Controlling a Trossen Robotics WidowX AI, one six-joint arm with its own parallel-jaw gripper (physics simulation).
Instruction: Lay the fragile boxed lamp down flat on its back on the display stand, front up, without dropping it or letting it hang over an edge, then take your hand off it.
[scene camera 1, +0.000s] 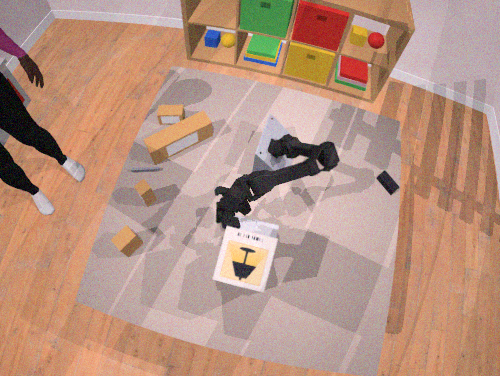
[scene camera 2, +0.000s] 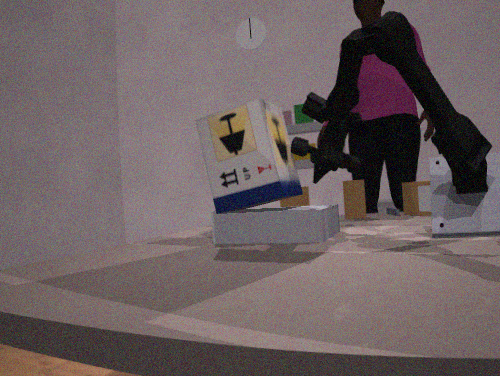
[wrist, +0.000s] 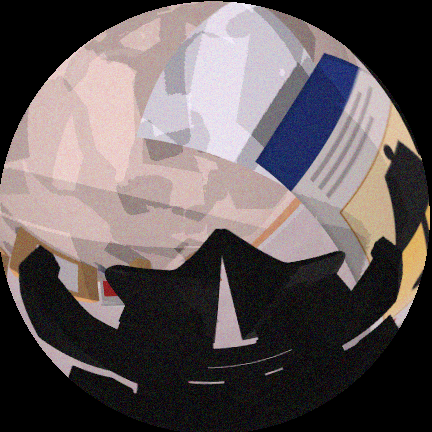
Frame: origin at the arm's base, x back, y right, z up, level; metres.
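Where they show: gripper, fingertip midpoint: (scene camera 1: 217, 222) (scene camera 2: 314, 182) (wrist: 219, 233); arm's base, origin of the base link: (scene camera 1: 273, 148) (scene camera 2: 470, 181).
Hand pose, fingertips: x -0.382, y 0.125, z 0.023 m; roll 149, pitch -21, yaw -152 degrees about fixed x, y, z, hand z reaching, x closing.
Things, the pixels of their top centre, and the offset from my fingertips. Level surfaces: height alone.
- boxed lamp, middle of its top: (scene camera 2: 247, 106) (scene camera 1: 247, 252) dx -0.121, dy -0.138, dz +0.202 m
- thin grey rod, middle of its top: (scene camera 2: 392, 208) (scene camera 1: 144, 168) dx +0.168, dy +0.400, dz -0.106 m
- patterned mat, its level: dz -0.129 m
- black block, middle of its top: (scene camera 1: 389, 181) dx +0.437, dy -0.693, dz -0.093 m
The boxed lamp (scene camera 1: 245, 260) (scene camera 2: 240, 150) (wrist: 327, 117) is white, with lamp pictures and a blue band at its base. In scene camera 2 it is tipped to the left: its lower left edge rests near the left end of the pale grey display stand (scene camera 1: 265, 228) (scene camera 2: 265, 227) (wrist: 215, 90), and its underside is raised at the right. My gripper (scene camera 1: 234, 224) (scene camera 2: 317, 178) (wrist: 219, 233) is shut and empty, beside the raised side of the box. Its housing is close against that side; exact contact is unclear. The box's far lower edge is hidden in scene camera 1.
Wooden blocks (scene camera 1: 179, 137) (scene camera 1: 171, 114) (scene camera 1: 145, 192) (scene camera 1: 128, 240) and a thin grey rod (scene camera 1: 146, 169) lie on the patterned mat (scene camera 1: 170, 305). A black block (scene camera 1: 388, 182) lies at the right. A cubby shelf (scene camera 1: 407, 30) stands behind. A person (scene camera 2: 385, 90) stands beyond the arm.
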